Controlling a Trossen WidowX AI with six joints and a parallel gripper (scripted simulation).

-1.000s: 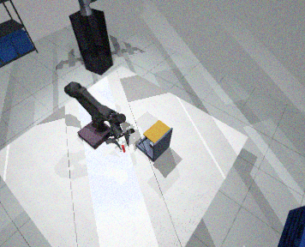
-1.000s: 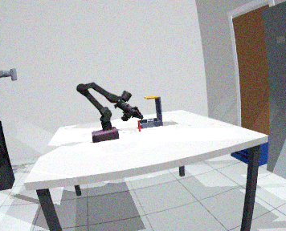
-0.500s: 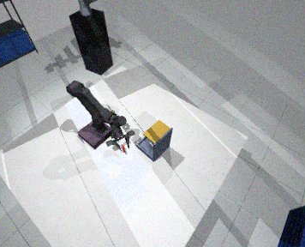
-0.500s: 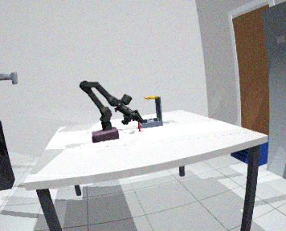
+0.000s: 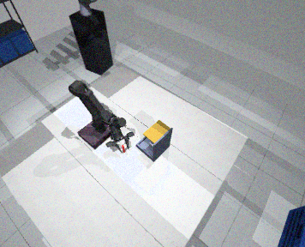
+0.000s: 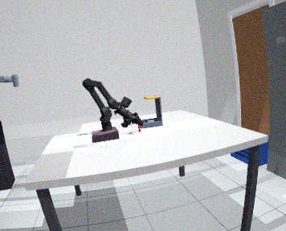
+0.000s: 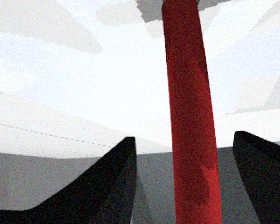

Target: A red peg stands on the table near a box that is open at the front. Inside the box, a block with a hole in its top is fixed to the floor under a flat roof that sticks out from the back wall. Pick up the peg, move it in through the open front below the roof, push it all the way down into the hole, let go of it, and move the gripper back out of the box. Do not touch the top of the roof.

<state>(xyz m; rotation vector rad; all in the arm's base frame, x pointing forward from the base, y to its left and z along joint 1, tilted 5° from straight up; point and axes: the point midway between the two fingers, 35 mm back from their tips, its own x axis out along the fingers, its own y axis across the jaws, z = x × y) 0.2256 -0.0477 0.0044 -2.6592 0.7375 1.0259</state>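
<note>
The back wall is 20 cm ahead of my gripper tip, 12 cm to the left of it and 7 cm above it. From my gripper tip the other things lie so: red peg 2 cm behind, 1 cm to the left, 1 cm below; then yellow roof 17 cm above, 15 cm ahead, 14 cm to the left.
</note>
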